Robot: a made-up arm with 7 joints.
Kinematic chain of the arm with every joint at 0, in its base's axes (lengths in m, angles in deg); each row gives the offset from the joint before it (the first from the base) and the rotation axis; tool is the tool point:
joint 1: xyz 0 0.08 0 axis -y
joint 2: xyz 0 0.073 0 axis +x
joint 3: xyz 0 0 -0.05 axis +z
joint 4: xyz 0 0 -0.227 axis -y
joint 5: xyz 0 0 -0.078 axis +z
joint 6: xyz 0 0 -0.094 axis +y
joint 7: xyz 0 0 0 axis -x
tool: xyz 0 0 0
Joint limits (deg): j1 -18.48..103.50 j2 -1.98..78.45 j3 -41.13..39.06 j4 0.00..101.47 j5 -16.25..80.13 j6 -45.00..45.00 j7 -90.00..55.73
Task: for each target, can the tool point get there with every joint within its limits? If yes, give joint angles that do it. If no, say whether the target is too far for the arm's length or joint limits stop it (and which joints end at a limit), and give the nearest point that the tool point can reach.
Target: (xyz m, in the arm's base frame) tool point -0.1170 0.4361 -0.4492
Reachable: no: too far | nearest point -0.0966 0.3868 -0.3710 | short by 0.095 m
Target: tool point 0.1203 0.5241 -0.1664
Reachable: yes | joints 4.61 61.31 12.81 39.45 7.06 23.62 25.49
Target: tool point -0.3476 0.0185 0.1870
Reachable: no: joint limits stop it (at a limit: joint 1, joint 2, joint 3, joint 4) | nearest point -0.0845 0.4121 0.1143 | short by 0.479 m
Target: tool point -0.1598 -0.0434 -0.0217
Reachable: no: joint limits stop it (at a limit: joint 1, joint 2, joint 3, joint 4) | nearest point 0.0447 0.0338 -0.2668 | short by 0.328 m
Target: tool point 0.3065 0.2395 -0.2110
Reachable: yes | joints 32.28 5.25 20.51 65.41 17.73 33.46 26.79
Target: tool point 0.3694 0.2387 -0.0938
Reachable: yes | joints 53.79 21.18 -18.53 60.95 50.11 0.88 -67.21
